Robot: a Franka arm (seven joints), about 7 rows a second.
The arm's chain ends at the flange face. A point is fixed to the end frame.
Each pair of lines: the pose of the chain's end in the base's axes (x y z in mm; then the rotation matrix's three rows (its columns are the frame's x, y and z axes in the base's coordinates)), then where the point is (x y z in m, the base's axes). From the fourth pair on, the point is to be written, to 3 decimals.
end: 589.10 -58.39 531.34; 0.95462 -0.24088 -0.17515; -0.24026 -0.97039 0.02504; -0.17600 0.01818 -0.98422
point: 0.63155 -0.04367 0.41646
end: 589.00 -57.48 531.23; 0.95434 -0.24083 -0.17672; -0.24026 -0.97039 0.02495; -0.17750 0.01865 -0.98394
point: 0.63126 -0.04277 0.41628
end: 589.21 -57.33 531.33; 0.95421 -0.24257 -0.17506; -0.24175 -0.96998 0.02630; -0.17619 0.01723 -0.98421
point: 0.63169 -0.04257 0.41647
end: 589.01 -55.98 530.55; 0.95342 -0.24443 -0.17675; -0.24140 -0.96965 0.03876; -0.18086 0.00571 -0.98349
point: 0.631 -0.040 0.416
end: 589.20 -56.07 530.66; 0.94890 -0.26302 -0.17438; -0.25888 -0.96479 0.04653; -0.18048 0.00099 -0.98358
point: 0.632 -0.040 0.416
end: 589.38 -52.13 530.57; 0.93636 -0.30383 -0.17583; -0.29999 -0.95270 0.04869; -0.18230 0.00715 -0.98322
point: 0.632 -0.039 0.416
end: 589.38 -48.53 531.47; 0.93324 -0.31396 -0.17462; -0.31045 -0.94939 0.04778; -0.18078 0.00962 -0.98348
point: 0.633 -0.036 0.417
